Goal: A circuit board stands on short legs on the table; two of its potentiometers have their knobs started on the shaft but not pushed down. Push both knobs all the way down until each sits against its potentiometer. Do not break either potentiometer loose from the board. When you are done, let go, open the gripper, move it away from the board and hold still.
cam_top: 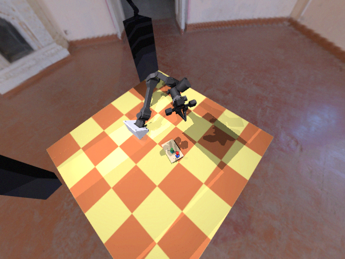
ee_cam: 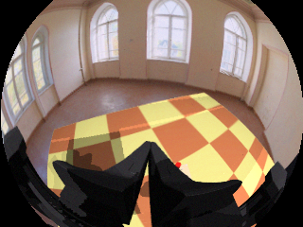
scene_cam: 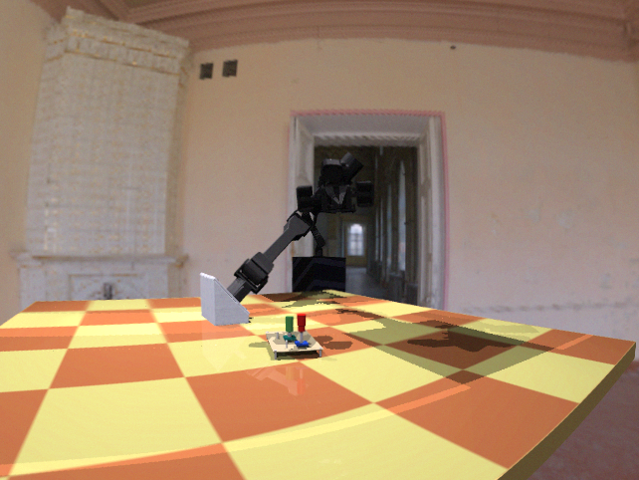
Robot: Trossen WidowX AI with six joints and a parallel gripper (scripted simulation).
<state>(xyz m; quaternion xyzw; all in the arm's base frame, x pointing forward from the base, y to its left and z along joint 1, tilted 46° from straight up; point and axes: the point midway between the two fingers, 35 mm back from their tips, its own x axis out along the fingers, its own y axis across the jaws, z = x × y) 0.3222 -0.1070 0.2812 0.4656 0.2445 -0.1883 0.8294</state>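
Right now my gripper tip is 25 cm above the green knob, 11 cm to the left of it and 3 cm past it. From my gripper tip the other things lie so: red knob (24 cm below, 11 cm to the right, 2 cm ahead).
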